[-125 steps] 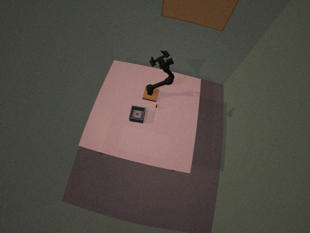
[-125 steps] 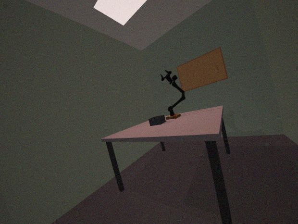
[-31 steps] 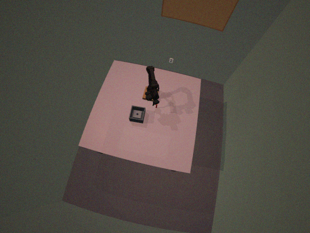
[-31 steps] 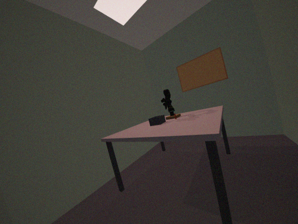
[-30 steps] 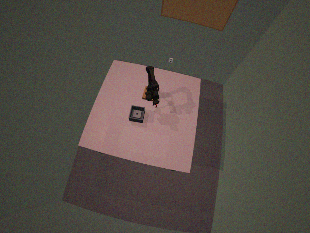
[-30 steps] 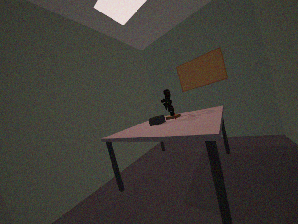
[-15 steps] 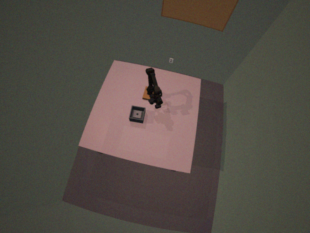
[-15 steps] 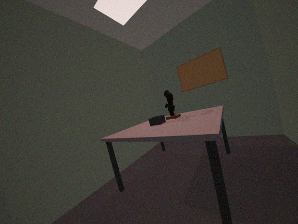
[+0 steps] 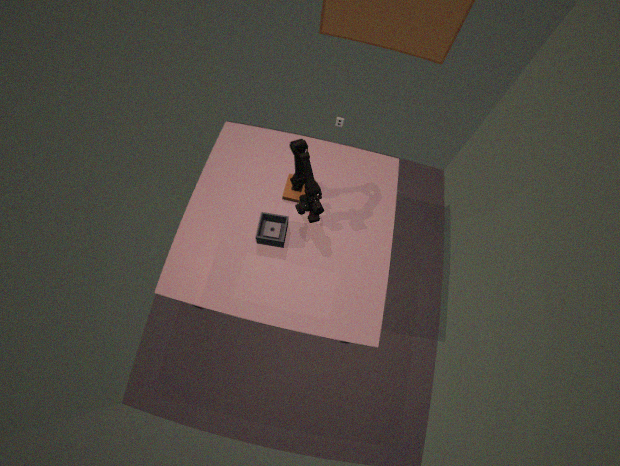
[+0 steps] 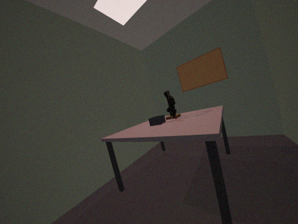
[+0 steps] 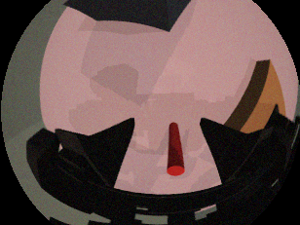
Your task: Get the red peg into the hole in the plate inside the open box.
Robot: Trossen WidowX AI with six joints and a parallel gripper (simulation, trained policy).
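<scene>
The red peg lies 20 mm behind my gripper tip, 10 mm to the left of it and 10 mm above it. Also, from my gripper tip: dark box: 170 mm to the right, 160 mm ahead; then grey plate: 170 mm to the right, 160 mm ahead, 20 mm above.
</scene>
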